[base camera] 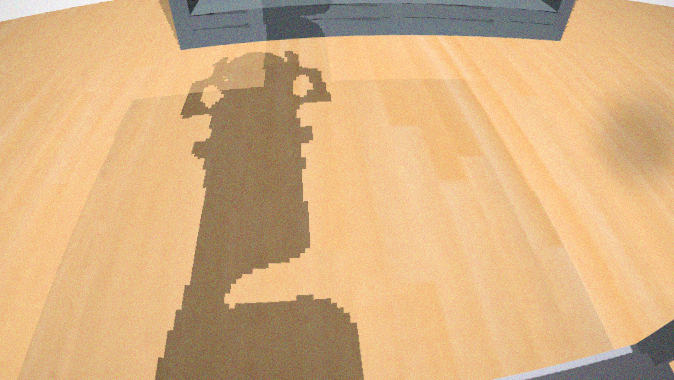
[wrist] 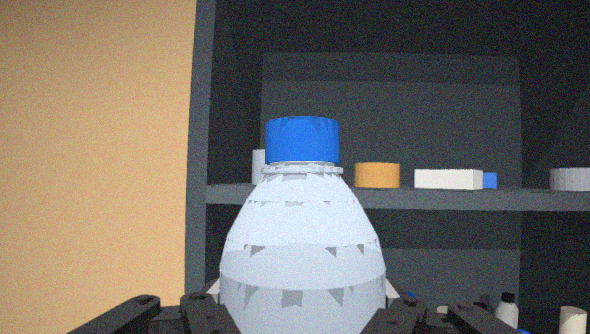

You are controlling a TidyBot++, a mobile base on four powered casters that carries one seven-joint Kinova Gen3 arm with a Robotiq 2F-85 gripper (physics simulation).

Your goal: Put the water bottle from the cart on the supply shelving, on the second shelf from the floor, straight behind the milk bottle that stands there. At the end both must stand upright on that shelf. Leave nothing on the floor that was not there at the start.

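Frame: origin at the arm's base, x back, y left, z down, level; metres.
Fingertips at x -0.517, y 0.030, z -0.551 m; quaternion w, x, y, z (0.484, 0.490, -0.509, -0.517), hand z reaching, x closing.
A point is followed by its place in that frame.
The water bottle (wrist: 300, 220) @[y 0.028, x -0.459, z -0.595 m], pale with a blue cap, stands upright in the middle of the wrist view. My gripper (wrist: 303, 290) @[y 0.030, x -0.517, z -0.551 m] is shut on it, one finger at each side; its lower part is out of view. The dark supply shelving (wrist: 199, 150) @[y 0.240, x -0.874, z -0.653 m] (base camera: 370, 26) @[y -0.154, x -0.879, z 0.375 m] rises behind the bottle, and its lowest front edge shows at the top of the base view. Below the board (wrist: 450, 200) @[y -0.189, x -0.879, z -0.577 m], blue bits and a white bottle with a black cap (wrist: 507, 312) @[y -0.459, x -1.150, z -0.275 m] show at the bottom right. I cannot tell which item is the milk bottle.
On the board behind the cap stand an orange round tub (wrist: 377, 175) @[y -0.084, x -0.984, z -0.618 m], a white box (wrist: 445, 179) @[y -0.227, x -1.001, z -0.613 m] and a ribbed pale item (wrist: 572, 179) @[y -0.495, x -0.990, z -0.618 m]. A tan wall (wrist: 95, 150) @[y 0.869, x -1.368, z -0.693 m] lies left of the shelving. The arm's shadow (base camera: 255, 175) @[y 0.067, x -0.461, z 0.397 m] falls across the wooden floor (base camera: 450, 225) @[y -0.165, x -0.356, z 0.397 m].
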